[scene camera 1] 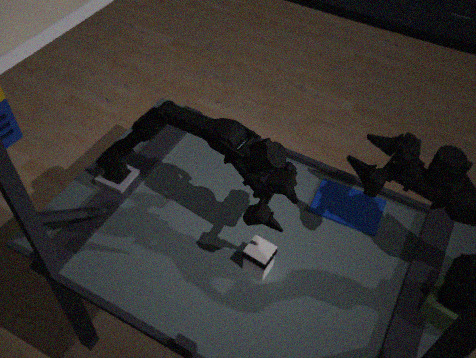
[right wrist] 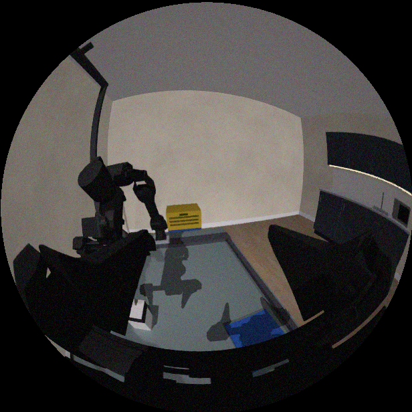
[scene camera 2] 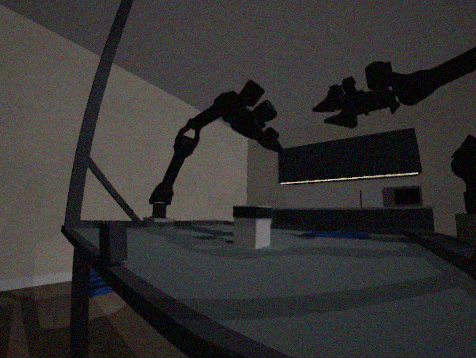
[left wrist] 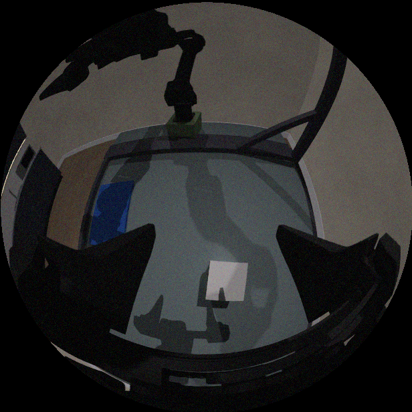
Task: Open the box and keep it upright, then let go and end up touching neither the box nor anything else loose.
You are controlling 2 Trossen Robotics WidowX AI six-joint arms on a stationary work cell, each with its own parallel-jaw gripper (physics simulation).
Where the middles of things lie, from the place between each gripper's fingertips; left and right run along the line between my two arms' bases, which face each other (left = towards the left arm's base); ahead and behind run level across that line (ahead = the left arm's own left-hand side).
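The flat blue panel (scene camera 1: 350, 207) is 24 cm below my left hand, and it lies 30 cm ahead of that hand and 11 cm to the right of it.
From my right hand, the flat blue panel is 150 mm ahead and 20 mm to the right, and it sits 390 mm below that hand.
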